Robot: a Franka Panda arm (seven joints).
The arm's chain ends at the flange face. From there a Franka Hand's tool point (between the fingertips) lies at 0.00 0.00 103.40 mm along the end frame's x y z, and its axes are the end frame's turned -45 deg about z.
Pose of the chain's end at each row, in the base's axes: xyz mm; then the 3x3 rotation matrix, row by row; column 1 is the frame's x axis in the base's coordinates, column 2 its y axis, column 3 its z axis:
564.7, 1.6, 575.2; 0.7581, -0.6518, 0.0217; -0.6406, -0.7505, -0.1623; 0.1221, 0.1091, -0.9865
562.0, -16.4, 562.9; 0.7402, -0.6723, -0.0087; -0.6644, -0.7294, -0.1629; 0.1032, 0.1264, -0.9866
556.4, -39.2, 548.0; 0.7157, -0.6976, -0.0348; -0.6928, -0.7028, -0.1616; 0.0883, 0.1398, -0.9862
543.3, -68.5, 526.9; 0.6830, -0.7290, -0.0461; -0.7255, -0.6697, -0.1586; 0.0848, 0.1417, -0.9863
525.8, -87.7, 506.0; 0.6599, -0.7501, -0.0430; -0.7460, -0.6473, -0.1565; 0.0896, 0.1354, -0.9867
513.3, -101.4, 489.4; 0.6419, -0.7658, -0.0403; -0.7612, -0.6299, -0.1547; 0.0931, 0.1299, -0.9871
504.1, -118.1, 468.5; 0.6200, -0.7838, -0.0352; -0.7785, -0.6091, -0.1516; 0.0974, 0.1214, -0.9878
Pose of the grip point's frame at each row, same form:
566.9, -15.2, 473.2; 0.9969, 0.0752, 0.0217; 0.0777, -0.9837, -0.1623; 0.0092, 0.1635, -0.9865
561.1, -33.2, 460.9; 0.9988, 0.0480, -0.0087; 0.0460, -0.9856, -0.1629; -0.0164, 0.1624, -0.9866
552.8, -55.9, 446.0; 0.9994, 0.0128, -0.0348; 0.0071, -0.9868, -0.1616; -0.0364, 0.1613, -0.9862
538.5, -84.9, 424.9; 0.9984, -0.0325, -0.0461; -0.0395, -0.9866, -0.1586; -0.0402, 0.1602, -0.9863
521.4, -103.9, 404.0; 0.9970, -0.0638, -0.0430; -0.0698, -0.9852, -0.1565; -0.0324, 0.1591, -0.9867
509.1, -117.4, 387.3; 0.9954, -0.0876, -0.0403; -0.0928, -0.9837, -0.1547; -0.0260, 0.1577, -0.9871
500.5, -133.8, 366.4; 0.9926, -0.1158, -0.0352; -0.1198, -0.9812, -0.1516; -0.0170, 0.1547, -0.9878

